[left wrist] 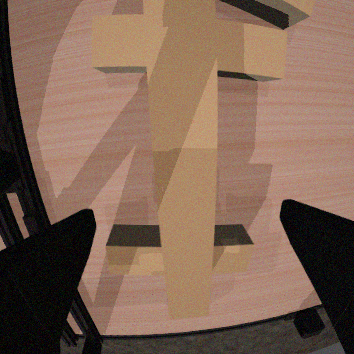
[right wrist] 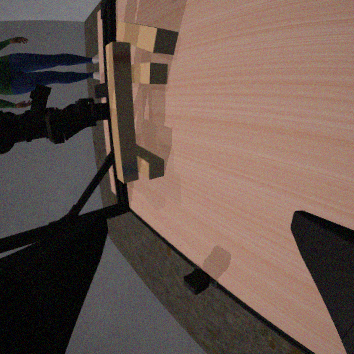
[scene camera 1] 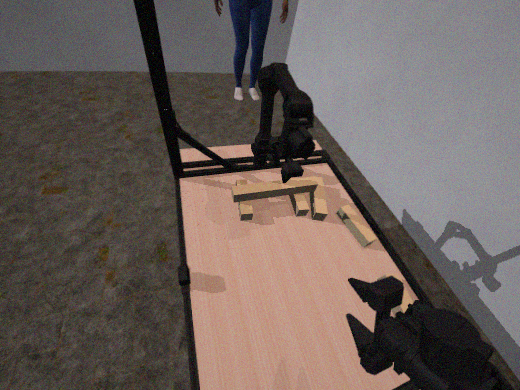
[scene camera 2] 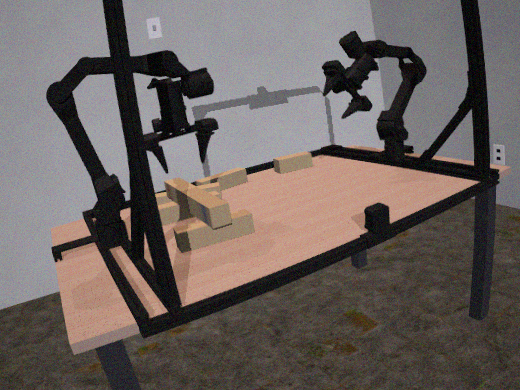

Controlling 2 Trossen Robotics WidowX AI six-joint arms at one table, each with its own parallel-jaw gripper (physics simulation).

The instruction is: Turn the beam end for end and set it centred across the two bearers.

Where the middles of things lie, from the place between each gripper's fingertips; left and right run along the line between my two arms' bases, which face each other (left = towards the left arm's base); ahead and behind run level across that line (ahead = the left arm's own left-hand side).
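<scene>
Long beam (scene camera 2: 213, 211): 150 mm below my right hand, 20 mm ahead of it, 440 mm to the left of it. Left gripper seen, 80 mm above the beam.
</scene>
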